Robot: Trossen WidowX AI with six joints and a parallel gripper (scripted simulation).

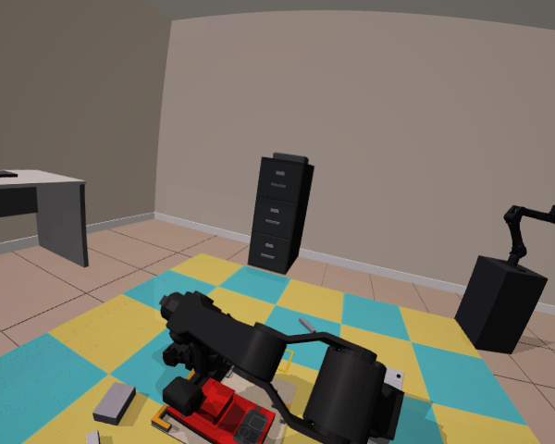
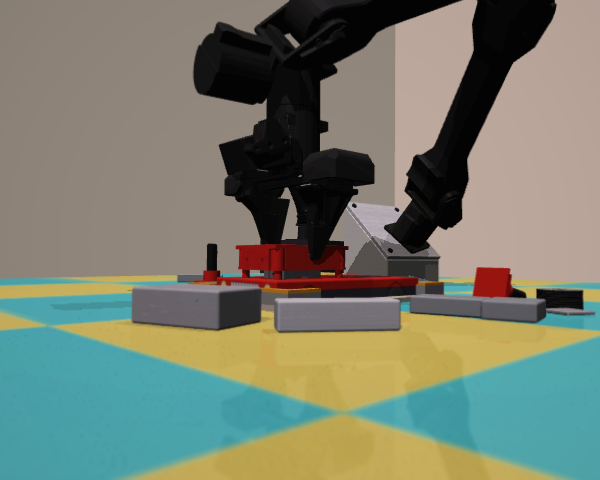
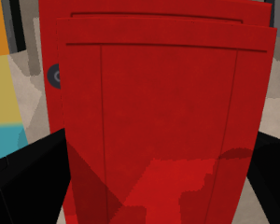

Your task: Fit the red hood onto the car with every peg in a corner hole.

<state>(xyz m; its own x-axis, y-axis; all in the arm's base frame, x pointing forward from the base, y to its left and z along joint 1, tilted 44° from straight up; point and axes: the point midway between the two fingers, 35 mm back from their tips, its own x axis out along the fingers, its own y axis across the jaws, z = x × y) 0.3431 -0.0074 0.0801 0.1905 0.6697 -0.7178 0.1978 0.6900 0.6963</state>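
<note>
My gripper tip is now 1 cm below the red hood. Also, from my gripper tip: grey engine block (1 cm to the left, 2 cm below); then grey cylinder (20 cm behind, 38 cm to the right, 4 cm below).
</note>
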